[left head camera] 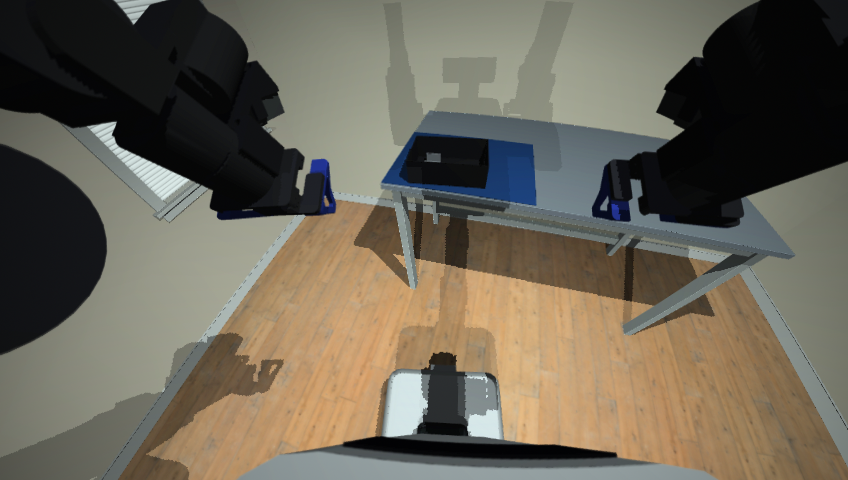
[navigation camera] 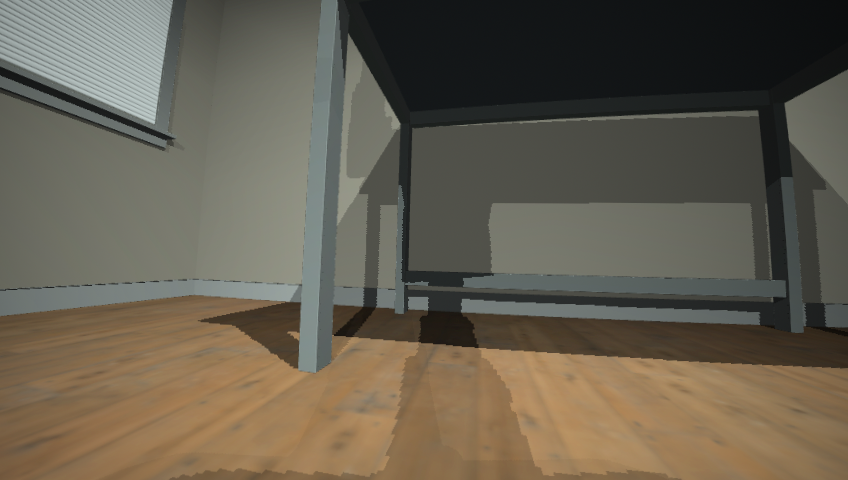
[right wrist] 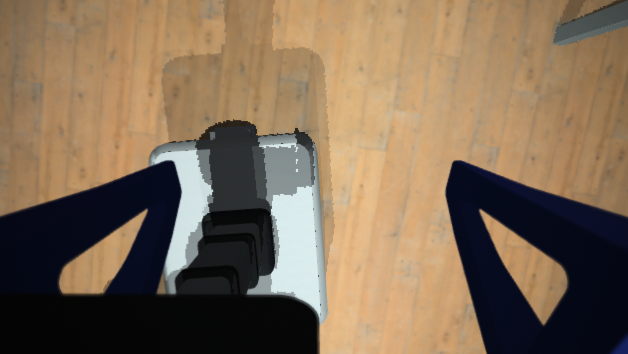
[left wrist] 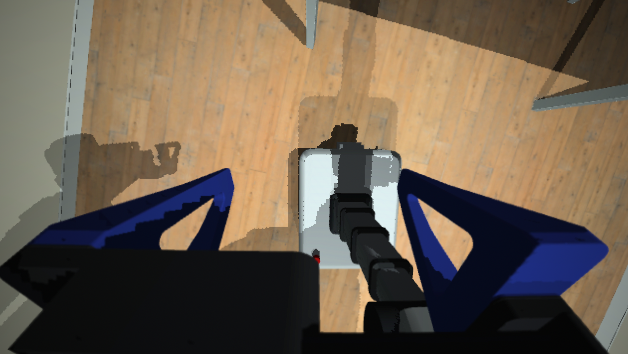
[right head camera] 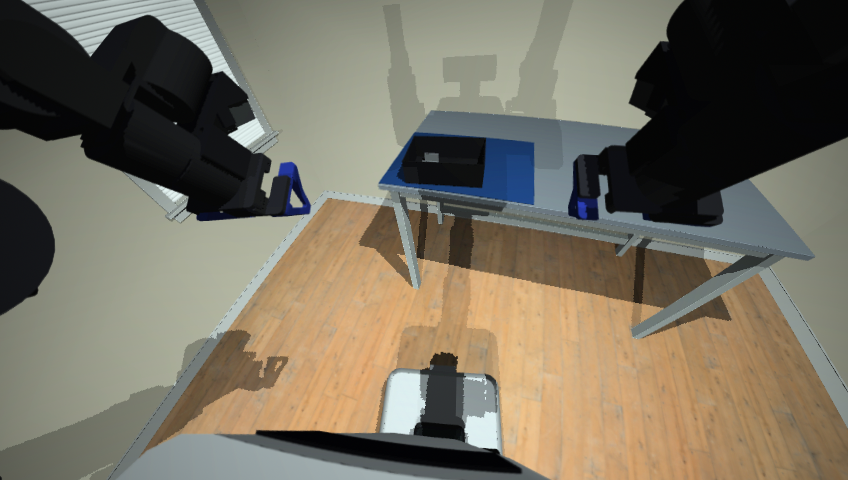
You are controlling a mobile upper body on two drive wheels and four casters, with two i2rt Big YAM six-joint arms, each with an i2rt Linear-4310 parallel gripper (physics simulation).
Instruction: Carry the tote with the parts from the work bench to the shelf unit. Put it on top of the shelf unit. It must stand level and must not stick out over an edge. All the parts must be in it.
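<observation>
A black open tote stands on a blue mat at the left end of the grey work bench. One small pale part shows inside; the tote's dark inside hides whether there are others. My left gripper is open and empty, left of the bench in the head views. My right gripper is open and empty, and appears over the bench's front part, right of the tote. The shelf unit does not show.
The bench's front left leg stands ahead of my white base. Walls stand behind the bench and at the left, with a blind-covered window. A dark rounded shape is at the left edge.
</observation>
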